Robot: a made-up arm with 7 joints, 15 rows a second.
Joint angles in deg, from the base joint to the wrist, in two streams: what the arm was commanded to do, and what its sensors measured. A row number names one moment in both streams.
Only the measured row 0 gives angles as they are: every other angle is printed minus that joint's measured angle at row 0.
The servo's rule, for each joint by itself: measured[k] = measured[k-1] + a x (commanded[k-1-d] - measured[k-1]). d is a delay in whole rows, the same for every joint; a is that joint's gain. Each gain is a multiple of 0.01, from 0.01 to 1. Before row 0 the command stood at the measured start. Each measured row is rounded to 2 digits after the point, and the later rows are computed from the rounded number. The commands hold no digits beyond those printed.
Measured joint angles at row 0:
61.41 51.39 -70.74 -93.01 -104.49 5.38 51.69
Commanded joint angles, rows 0 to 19:
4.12 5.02 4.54 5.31 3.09 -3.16 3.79
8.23 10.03 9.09 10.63 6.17 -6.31 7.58
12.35 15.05 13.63 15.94 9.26 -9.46 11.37
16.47 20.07 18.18 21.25 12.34 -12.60 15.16
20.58 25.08 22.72 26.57 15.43 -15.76 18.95
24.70 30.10 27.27 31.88 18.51 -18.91 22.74
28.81 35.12 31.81 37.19 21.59 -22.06 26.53
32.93 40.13 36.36 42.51 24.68 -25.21 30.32
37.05 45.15 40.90 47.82 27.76 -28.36 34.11
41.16 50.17 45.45 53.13 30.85 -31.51 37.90
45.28 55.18 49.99 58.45 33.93 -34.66 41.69
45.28 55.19 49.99 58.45 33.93 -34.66 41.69
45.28 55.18 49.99 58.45 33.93 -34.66 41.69
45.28 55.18 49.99 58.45 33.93 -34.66 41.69
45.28 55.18 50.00 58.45 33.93 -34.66 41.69
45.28 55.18 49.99 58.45 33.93 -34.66 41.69
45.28 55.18 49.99 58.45 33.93 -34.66 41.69
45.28 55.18 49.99 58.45 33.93 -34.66 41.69
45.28 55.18 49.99 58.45 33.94 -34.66 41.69
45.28 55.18 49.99 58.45 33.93 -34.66 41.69
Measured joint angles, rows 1 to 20:
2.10 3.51 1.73 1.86 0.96 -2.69 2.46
5.23 8.07 4.53 4.93 2.58 -5.77 5.79
8.86 12.96 7.99 8.78 4.65 -8.91 9.42
12.74 17.94 11.86 13.14 7.03 -12.05 13.15
16.74 22.94 15.99 17.84 9.63 -15.20 16.92
20.80 27.95 20.28 22.75 12.38 -18.35 20.70
24.89 32.97 24.66 27.80 15.24 -21.50 24.49
28.99 37.98 29.11 32.95 18.17 -24.65 28.28
33.10 43.00 33.59 38.15 21.14 -27.80 32.07
37.21 48.02 38.10 43.39 24.15 -30.95 35.86
41.33 53.03 42.62 48.66 27.18 -34.10 39.65
43.34 54.54 45.42 52.09 29.27 -34.58 40.98
44.33 54.99 47.16 54.32 30.71 -34.65 41.44
44.81 55.12 48.24 55.77 31.71 -34.66 41.60
45.05 55.16 48.91 56.71 32.40 -34.66 41.66
45.17 55.17 49.32 57.32 32.87 -34.66 41.68
45.23 55.18 49.57 57.72 33.20 -34.66 41.69
45.26 55.18 49.73 57.98 33.43 -34.66 41.69
45.27 55.18 49.83 58.14 33.59 -34.66 41.69
45.28 55.18 49.89 58.25 33.70 -34.66 41.69
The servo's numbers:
d 0
a 0.51 0.70 0.38 0.35 0.31 0.85 0.65

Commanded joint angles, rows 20 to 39:
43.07 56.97 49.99 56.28 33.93 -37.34 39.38
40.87 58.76 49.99 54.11 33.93 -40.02 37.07
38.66 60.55 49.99 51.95 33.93 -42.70 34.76
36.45 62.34 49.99 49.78 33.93 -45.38 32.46
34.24 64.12 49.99 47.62 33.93 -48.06 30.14
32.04 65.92 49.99 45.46 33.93 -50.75 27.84
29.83 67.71 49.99 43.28 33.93 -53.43 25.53
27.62 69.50 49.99 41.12 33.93 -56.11 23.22
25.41 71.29 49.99 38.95 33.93 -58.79 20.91
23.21 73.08 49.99 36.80 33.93 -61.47 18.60
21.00 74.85 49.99 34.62 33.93 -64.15 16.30
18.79 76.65 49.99 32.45 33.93 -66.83 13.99
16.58 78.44 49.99 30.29 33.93 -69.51 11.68
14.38 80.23 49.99 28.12 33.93 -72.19 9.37
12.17 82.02 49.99 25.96 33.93 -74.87 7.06
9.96 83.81 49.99 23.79 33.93 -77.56 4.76
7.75 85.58 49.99 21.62 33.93 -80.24 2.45
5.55 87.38 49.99 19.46 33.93 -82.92 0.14
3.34 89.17 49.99 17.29 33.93 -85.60 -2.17
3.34 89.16 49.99 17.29 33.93 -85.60 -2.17
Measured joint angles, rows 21 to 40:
44.15 56.43 49.93 57.56 33.77 -36.94 40.19
42.48 58.06 49.95 56.35 33.82 -39.56 38.16
40.53 59.80 49.97 54.81 33.85 -42.23 35.95
38.45 61.58 49.98 53.05 33.87 -44.91 33.68
36.30 63.36 49.98 51.15 33.89 -47.59 31.38
34.13 65.15 49.98 49.16 33.90 -50.28 29.08
31.94 66.94 49.98 47.10 33.91 -52.96 26.77
29.74 68.73 49.98 45.01 33.92 -55.64 24.46
27.53 70.52 49.98 42.89 33.92 -58.32 22.15
25.33 72.31 49.98 40.76 33.92 -61.00 19.84
23.12 74.09 49.98 38.61 33.92 -63.68 17.54
20.91 75.88 49.98 36.45 33.92 -66.36 15.23
18.70 77.67 49.98 34.29 33.92 -69.04 12.92
16.50 79.46 49.98 32.13 33.92 -71.72 10.61
14.29 81.25 49.98 29.97 33.92 -74.40 8.30
12.08 83.04 49.98 27.81 33.92 -77.09 6.00
9.87 84.82 49.98 25.64 33.92 -79.77 3.69
7.67 86.61 49.98 23.48 33.92 -82.45 1.38
5.46 88.40 49.98 21.31 33.92 -85.13 -0.93
4.38 88.93 49.98 19.90 33.92 -85.53 -1.74

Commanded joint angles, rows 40 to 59:
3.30 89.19 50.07 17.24 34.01 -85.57 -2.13
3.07 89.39 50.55 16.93 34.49 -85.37 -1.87
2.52 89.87 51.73 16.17 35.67 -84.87 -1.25
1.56 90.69 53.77 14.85 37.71 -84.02 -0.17
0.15 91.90 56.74 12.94 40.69 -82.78 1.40
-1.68 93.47 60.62 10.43 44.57 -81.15 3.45
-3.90 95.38 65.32 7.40 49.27 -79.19 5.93
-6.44 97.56 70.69 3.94 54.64 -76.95 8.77
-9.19 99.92 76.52 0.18 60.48 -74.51 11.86
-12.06 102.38 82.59 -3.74 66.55 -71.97 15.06
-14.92 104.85 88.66 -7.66 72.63 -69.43 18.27
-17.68 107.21 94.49 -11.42 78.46 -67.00 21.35
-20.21 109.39 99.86 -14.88 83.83 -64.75 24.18
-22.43 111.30 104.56 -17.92 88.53 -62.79 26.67
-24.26 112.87 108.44 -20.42 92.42 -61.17 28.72
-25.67 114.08 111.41 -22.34 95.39 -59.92 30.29
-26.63 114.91 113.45 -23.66 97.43 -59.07 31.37
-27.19 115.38 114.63 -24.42 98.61 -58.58 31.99
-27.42 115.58 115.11 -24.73 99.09 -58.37 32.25
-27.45 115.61 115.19 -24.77 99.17 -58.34 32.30
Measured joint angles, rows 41 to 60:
3.83 89.11 50.01 18.97 33.95 -85.56 -1.99
3.44 89.31 50.22 18.26 34.12 -85.40 -1.91
2.97 89.70 50.79 17.53 34.60 -84.95 -1.48
2.25 90.39 51.92 16.59 35.56 -84.16 -0.63
1.18 91.45 53.75 15.31 37.15 -82.99 0.69
-0.28 92.86 56.36 13.60 39.45 -81.43 2.48
-2.13 94.62 59.76 11.43 42.49 -79.53 4.72
-4.33 96.68 63.91 8.81 46.26 -77.34 7.35
-6.81 98.95 68.70 5.79 50.67 -74.93 10.28
-9.49 101.35 73.98 2.45 55.59 -72.41 13.39
-12.26 103.80 79.56 -1.09 60.87 -69.88 16.56
-15.02 106.19 85.23 -4.71 66.32 -67.43 19.67
-17.67 108.43 90.79 -8.27 71.75 -65.15 22.60
-20.10 110.44 96.02 -11.65 76.95 -63.14 25.25
-22.22 112.14 100.74 -14.72 81.75 -61.47 27.51
-23.98 113.50 104.79 -17.39 85.98 -60.15 29.32
-25.33 114.49 108.08 -19.58 89.53 -59.23 30.65
-26.28 115.11 110.57 -21.27 92.34 -58.68 31.52
-26.86 115.44 112.30 -22.48 94.43 -58.42 31.99
-27.16 115.56 113.40 -23.28 95.90 -58.35 32.19

